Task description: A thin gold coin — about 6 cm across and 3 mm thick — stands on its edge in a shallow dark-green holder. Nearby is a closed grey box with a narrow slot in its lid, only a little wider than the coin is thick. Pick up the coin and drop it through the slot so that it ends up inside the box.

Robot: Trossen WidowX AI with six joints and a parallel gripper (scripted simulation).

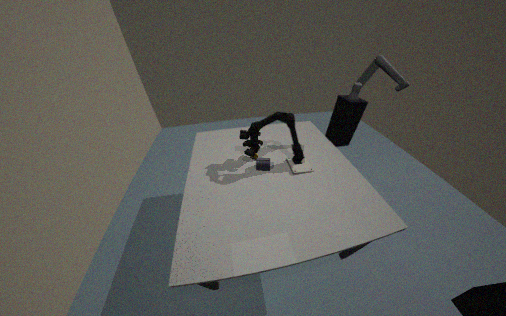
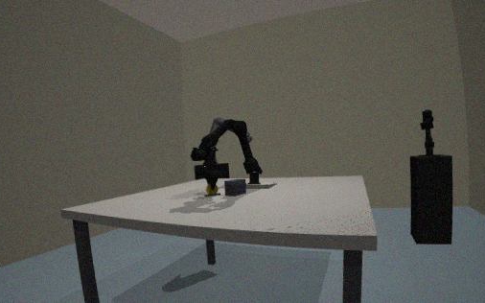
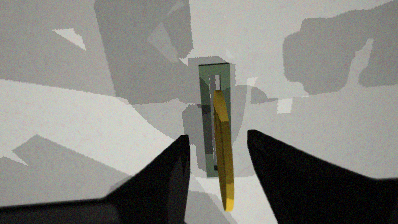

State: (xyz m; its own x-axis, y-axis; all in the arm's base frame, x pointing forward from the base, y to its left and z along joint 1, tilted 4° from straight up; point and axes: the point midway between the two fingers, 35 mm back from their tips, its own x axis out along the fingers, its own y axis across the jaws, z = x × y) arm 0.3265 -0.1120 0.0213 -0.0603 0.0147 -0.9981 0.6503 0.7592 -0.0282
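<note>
Now: the gold coin right at my gripper tip.
</note>
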